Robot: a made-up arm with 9 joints. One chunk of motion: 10 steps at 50 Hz.
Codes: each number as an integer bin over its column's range. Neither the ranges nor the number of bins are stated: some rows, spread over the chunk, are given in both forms.
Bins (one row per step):
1: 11 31 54 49 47 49 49 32 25
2: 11 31 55 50 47 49 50 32 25
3: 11 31 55 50 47 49 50 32 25
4: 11 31 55 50 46 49 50 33 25
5: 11 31 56 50 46 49 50 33 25
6: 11 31 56 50 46 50 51 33 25
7: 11 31 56 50 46 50 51 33 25
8: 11 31 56 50 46 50 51 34 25
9: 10 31 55 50 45 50 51 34 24
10: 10 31 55 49 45 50 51 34 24
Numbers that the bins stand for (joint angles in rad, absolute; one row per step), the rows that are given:
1: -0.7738 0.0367 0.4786 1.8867 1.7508 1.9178 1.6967 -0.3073 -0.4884
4: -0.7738 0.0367 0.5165 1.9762 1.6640 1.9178 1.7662 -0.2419 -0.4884
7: -0.7738 0.0367 0.5544 1.9762 1.6640 2.0051 1.8357 -0.2419 -0.4884
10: -0.8062 0.0367 0.5165 1.8867 1.5771 2.0051 1.8357 -0.1765 -0.5405
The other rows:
2: -0.7738 0.0367 0.5165 1.9762 1.7508 1.9178 1.7662 -0.3073 -0.4884
3: -0.7738 0.0367 0.5165 1.9762 1.7508 1.9178 1.7662 -0.3073 -0.4884
5: -0.7738 0.0367 0.5544 1.9762 1.6640 1.9178 1.7662 -0.2419 -0.4884
6: -0.7738 0.0367 0.5544 1.9762 1.6640 2.0051 1.8357 -0.2419 -0.4884
8: -0.7738 0.0367 0.5544 1.9762 1.6640 2.0051 1.8357 -0.1765 -0.4884
9: -0.8062 0.0367 0.5165 1.9762 1.5771 2.0051 1.8357 -0.1765 -0.5405

